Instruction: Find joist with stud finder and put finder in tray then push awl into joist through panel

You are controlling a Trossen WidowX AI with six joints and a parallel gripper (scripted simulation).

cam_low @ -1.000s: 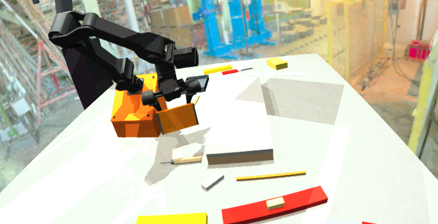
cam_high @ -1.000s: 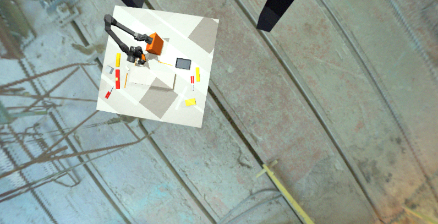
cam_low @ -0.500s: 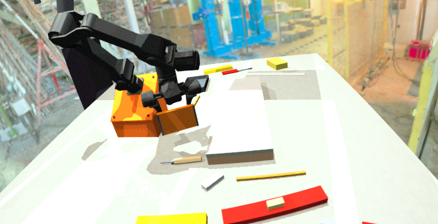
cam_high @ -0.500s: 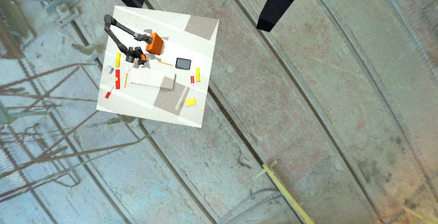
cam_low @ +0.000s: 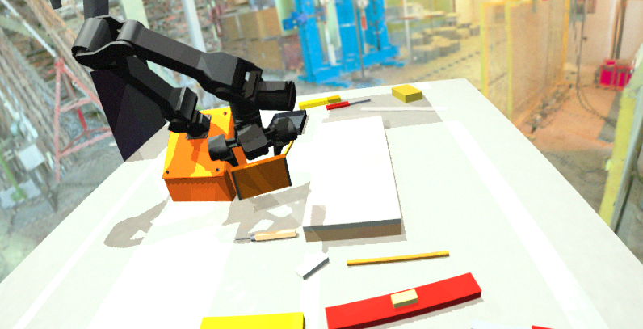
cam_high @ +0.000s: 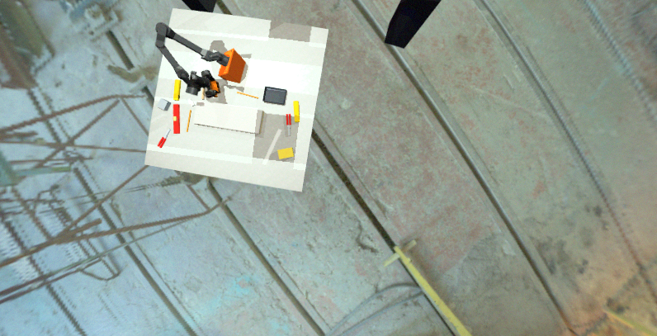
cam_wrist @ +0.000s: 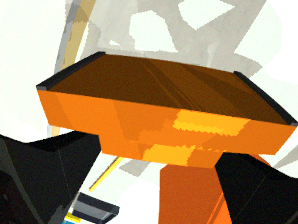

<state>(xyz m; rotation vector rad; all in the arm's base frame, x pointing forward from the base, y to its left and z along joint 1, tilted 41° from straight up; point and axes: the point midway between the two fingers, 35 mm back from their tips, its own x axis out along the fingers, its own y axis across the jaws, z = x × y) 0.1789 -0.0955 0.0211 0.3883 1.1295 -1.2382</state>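
My gripper tip is 20 mm short of the stud finder. Round my gripper tip: white block (220 mm to the right, 150 mm ahead, 70 mm below); awl (150 mm to the right, 70 mm below, 30 mm ahead); dark tray (420 mm to the left, 60 mm below, 60 mm behind).
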